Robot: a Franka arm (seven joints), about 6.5 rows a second.
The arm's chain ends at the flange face. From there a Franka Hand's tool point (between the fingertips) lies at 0.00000 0.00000 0.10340 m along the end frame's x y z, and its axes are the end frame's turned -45 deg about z.
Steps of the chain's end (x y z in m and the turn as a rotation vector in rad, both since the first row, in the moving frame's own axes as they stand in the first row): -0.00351 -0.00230 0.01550 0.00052 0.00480 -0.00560; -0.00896 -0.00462 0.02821 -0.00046 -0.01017 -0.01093; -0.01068 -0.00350 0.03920 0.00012 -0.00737 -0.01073; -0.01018 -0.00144 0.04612 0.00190 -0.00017 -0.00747
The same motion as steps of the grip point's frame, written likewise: -0.00047 -0.00380 0.01550 -0.00303 0.00376 -0.00560; -0.00385 -0.01031 0.02820 0.00687 -0.00752 -0.01093; -0.00561 -0.01057 0.03920 0.00530 -0.00513 -0.01073; -0.00605 -0.00837 0.04612 0.00146 0.00122 -0.00747
